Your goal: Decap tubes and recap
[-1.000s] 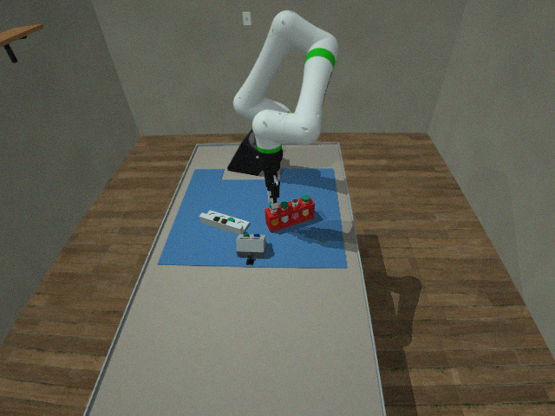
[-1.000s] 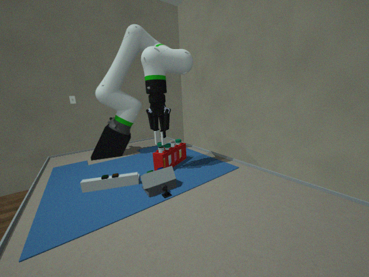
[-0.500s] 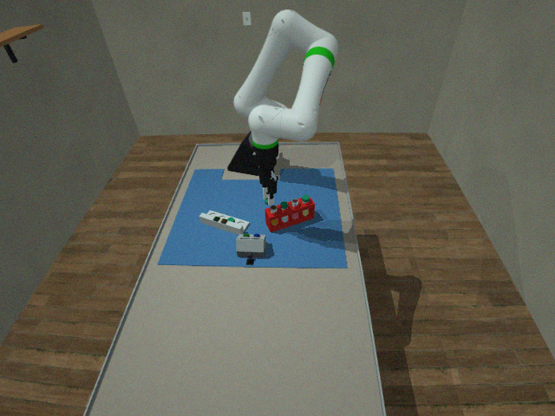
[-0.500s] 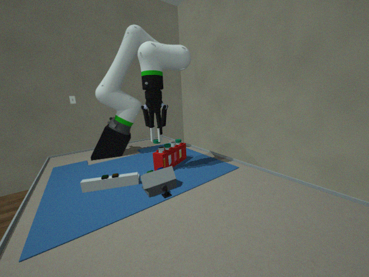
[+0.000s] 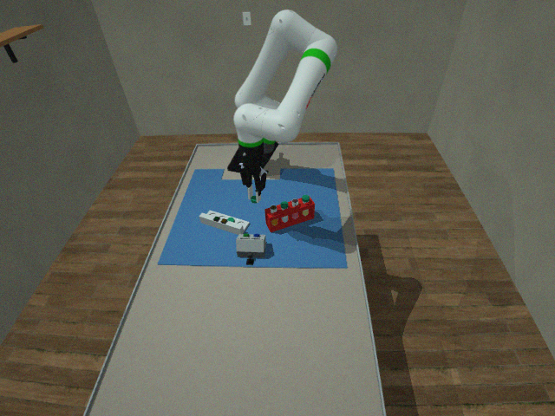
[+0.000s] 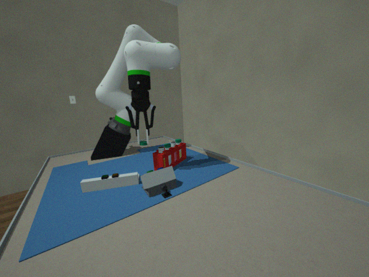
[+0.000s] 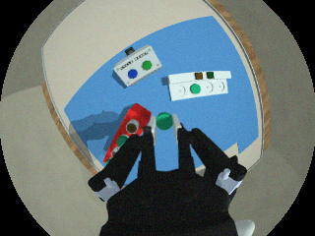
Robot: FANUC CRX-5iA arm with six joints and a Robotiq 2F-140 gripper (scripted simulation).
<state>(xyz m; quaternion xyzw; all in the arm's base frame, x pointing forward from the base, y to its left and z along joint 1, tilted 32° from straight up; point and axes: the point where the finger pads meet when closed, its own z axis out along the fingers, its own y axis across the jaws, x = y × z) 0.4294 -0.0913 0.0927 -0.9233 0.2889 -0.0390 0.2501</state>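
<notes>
The blue key is 130 mm ahead of my hand and 120 mm below it. The rest, counted from my hand: grey key desk (150 mm ahead, 30 mm to the right, 130 mm below); then green key (130 mm ahead, 50 mm to the right, 120 mm below).
</notes>
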